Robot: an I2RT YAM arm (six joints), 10 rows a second.
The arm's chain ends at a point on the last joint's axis. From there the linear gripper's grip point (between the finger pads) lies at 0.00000 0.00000 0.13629 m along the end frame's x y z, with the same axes.
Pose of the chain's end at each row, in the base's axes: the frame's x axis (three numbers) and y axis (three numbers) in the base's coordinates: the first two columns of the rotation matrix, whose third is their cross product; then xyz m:
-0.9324 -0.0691 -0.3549 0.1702 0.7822 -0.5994 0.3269 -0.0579 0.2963
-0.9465 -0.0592 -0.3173 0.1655 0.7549 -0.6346 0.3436 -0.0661 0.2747
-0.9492 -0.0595 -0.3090 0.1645 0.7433 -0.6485 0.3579 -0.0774 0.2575
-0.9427 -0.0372 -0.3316 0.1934 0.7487 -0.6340 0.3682 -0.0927 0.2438
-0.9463 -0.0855 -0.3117 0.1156 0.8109 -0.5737 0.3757 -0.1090 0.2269
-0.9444 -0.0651 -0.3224 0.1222 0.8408 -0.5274 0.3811 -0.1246 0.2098
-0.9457 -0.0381 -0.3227 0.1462 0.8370 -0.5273 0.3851 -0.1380 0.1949
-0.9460 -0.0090 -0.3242 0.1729 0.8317 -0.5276 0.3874 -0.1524 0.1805
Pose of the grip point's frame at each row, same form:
-0.9324 -0.0691 -0.3549 0.1702 0.7822 -0.5994 0.3704 -0.1423 0.1985
-0.9465 -0.0592 -0.3173 0.1655 0.7549 -0.6346 0.3814 -0.1551 0.1787
-0.9492 -0.0595 -0.3090 0.1645 0.7433 -0.6485 0.3945 -0.1682 0.1627
-0.9427 -0.0372 -0.3316 0.1934 0.7487 -0.6340 0.4053 -0.1829 0.1486
-0.9463 -0.0855 -0.3117 0.1156 0.8109 -0.5737 0.4168 -0.1879 0.1237
-0.9444 -0.0651 -0.3224 0.1222 0.8408 -0.5274 0.4227 -0.1979 0.1027
-0.9457 -0.0381 -0.3227 0.1462 0.8370 -0.5273 0.4246 -0.2124 0.0878
-0.9460 -0.0090 -0.3242 0.1729 0.8317 -0.5276 0.4248 -0.2281 0.0735

